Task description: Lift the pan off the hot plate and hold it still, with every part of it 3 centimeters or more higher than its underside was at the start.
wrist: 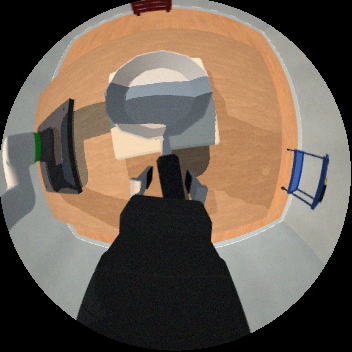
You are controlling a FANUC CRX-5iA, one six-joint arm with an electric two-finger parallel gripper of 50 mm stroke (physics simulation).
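Frame: origin at the arm's base, x left, y back, z up, level; metres.
Seen in the pictures: gripper, fingertip midpoint: [168, 174]; arm's base at its link origin: [46, 144].
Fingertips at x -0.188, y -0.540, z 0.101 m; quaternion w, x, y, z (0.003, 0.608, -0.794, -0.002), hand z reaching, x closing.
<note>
Offsets run from my fingertips to a thing's middle. "spot": to the spot under its first point. Level surfaces: height alone.
The grey pan @(dx +0.050, dy +0.000, dz -0.015 m) [167, 107] rests on the cream, square hot plate @(spot: dx +0.052, dy +0.071, dz -0.066 m) [132, 146] in the upper middle of the wrist view. Its black handle @(spot: dx -0.002, dy -0.004, dz +0.000 m) [171, 175] points down the view toward my gripper. My gripper [168, 174] is open, with one fingertip on each side of the handle and a gap visible on both sides. The handle's near end is hidden by the dark gripper body. How high the fingertips are relative to the handle is hard to tell.
A wooden table @(dz -0.128 m) [245, 100] bears the hot plate. At the left stands a dark panel-like object [62, 150] joined to a pale arm part [17, 170] with a green ring. A blue cart [296, 171] stands beyond the right edge, a dark red object [151, 6] beyond the top.
</note>
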